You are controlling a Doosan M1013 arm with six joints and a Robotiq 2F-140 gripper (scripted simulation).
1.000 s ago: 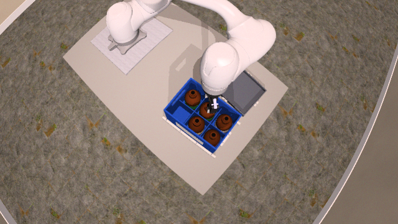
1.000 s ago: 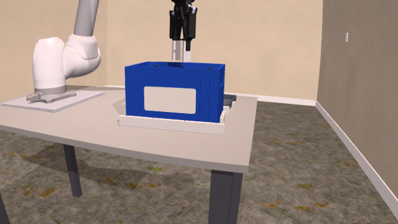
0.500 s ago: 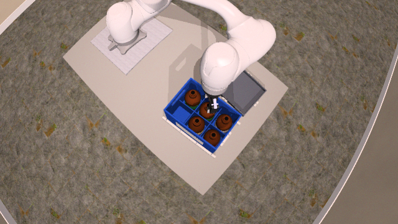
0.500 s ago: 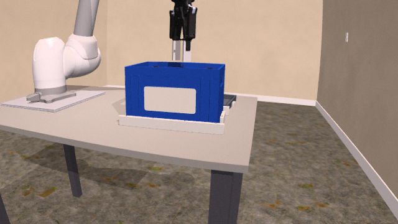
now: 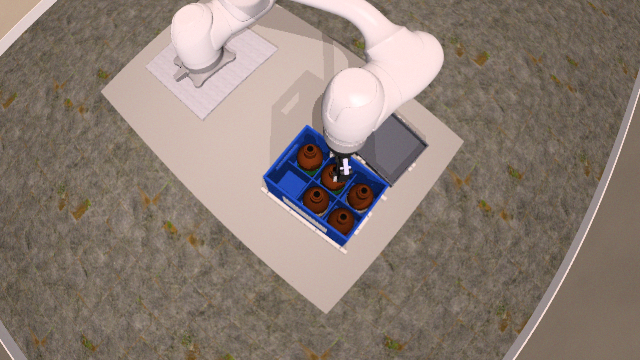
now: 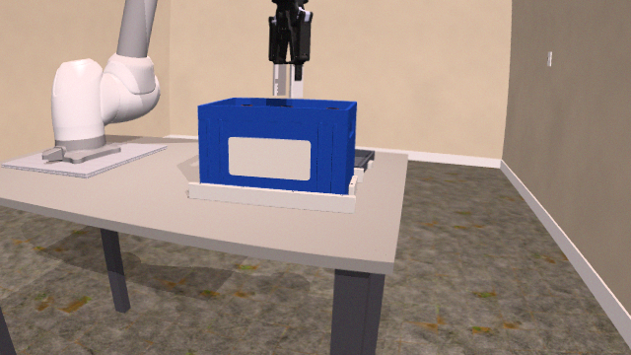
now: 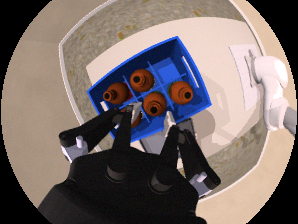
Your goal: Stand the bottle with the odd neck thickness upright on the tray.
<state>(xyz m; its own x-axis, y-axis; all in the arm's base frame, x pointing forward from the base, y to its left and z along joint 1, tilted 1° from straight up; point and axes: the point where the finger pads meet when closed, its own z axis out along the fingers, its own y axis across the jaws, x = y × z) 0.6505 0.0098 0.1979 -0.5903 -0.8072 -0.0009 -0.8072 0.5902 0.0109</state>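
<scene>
The crate is 130 mm below my hand, 40 mm to the right of it and 10 mm ahead of it. The rest, counted from my hand: bottle 130 mm below, 100 mm ahead, 70 mm to the right; dark grey tray 220 mm to the left, 200 mm below.
</scene>
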